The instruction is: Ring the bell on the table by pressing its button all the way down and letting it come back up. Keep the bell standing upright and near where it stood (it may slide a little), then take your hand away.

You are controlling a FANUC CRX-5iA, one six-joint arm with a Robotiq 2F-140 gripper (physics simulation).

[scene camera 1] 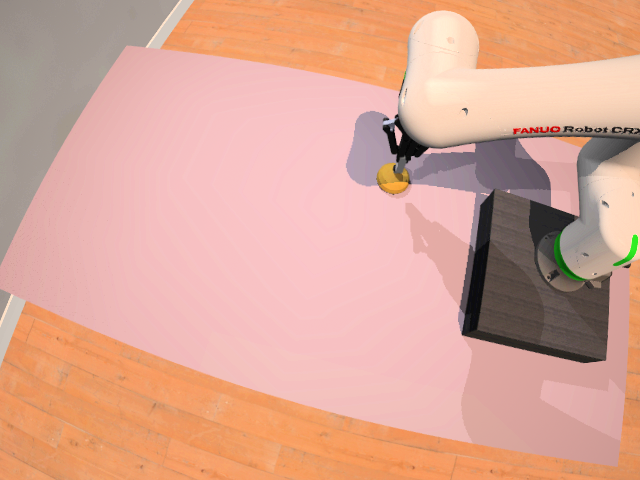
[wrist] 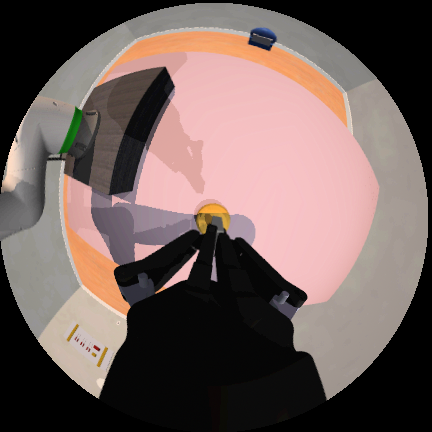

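Seen in the pictures: gripper, fingertip midpoint: (scene camera 1: 398, 168) (wrist: 215, 223); arm's base, link origin: (scene camera 1: 561, 262) (wrist: 85, 133).
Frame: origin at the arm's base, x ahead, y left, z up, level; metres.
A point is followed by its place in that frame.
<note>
A round yellow bell (scene camera 1: 393, 184) @(x 0.418, y -0.161, z -0.057 m) (wrist: 213, 209) @(x 0.412, y -0.160, z -0.056 m) stands upright on the pink table top (scene camera 1: 248, 217) @(x 0.758, y -0.034, z -0.091 m) (wrist: 280, 150) @(x 0.550, y 0.030, z -0.091 m). My gripper (scene camera 1: 400, 166) @(x 0.418, y -0.169, z 0.010 m) (wrist: 215, 223) @(x 0.418, y -0.169, z 0.010 m) is shut with nothing between its fingers. Its fingertips are over the middle of the bell and look to be at or very near its button. The button is mostly hidden behind the fingertips, so how far down it is cannot be told. Part of the bell lies in the shadow of the arm.
The robot arm (scene camera 1: 496, 98) @(x 0.373, y -0.006, z 0.460 m) reaches in above the table from the right. Its base stands on a dark wooden block (scene camera 1: 516, 289) @(x 0.125, y 0.082, z 0.003 m) (wrist: 125, 125) @(x 0.191, y -0.008, z 0.005 m), to the right of the bell in the scene view. A blue object (wrist: 262, 38) is far off by the wall.
</note>
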